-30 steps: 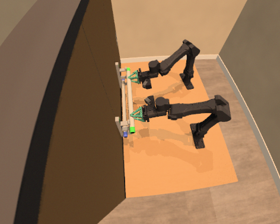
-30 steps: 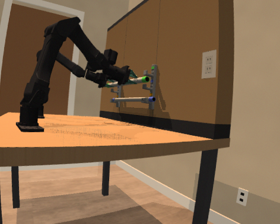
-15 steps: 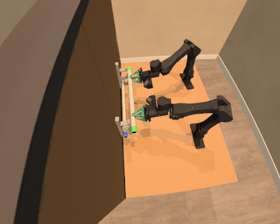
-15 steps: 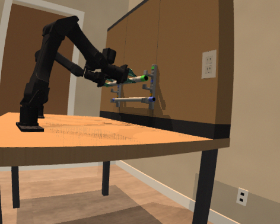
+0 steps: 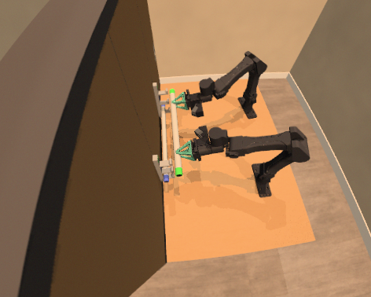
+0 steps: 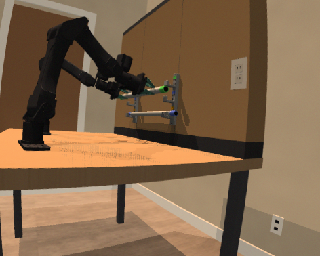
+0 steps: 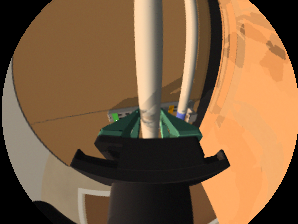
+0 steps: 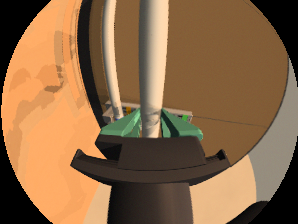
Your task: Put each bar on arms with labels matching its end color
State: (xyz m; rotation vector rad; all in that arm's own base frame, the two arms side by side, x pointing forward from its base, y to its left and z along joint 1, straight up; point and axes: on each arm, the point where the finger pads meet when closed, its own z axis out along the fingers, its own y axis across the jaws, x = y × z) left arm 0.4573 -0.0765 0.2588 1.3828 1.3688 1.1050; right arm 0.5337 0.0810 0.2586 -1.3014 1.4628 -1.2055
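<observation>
My left gripper is now 2 cm short of the green-ended bar and 14 cm to the left of it. The rest, counted from my left hand: wall socket 18 cm ahead, 70 cm to the right, 4 cm above; then brown wall panel 18 cm ahead, 14 cm to the right, 17 cm above; then blue-ended bar 8 cm ahead, 15 cm to the right, 11 cm below.
The green-ended bar lies 150 mm to the left of my right hand and 10 mm behind it. Also, from my right hand: wall socket (400 mm to the right, 140 mm ahead, 40 mm above); brown wall panel (170 mm above, 150 mm to the left, 150 mm ahead); blue-ended bar (150 mm to the left, 110 mm below, 50 mm ahead).
</observation>
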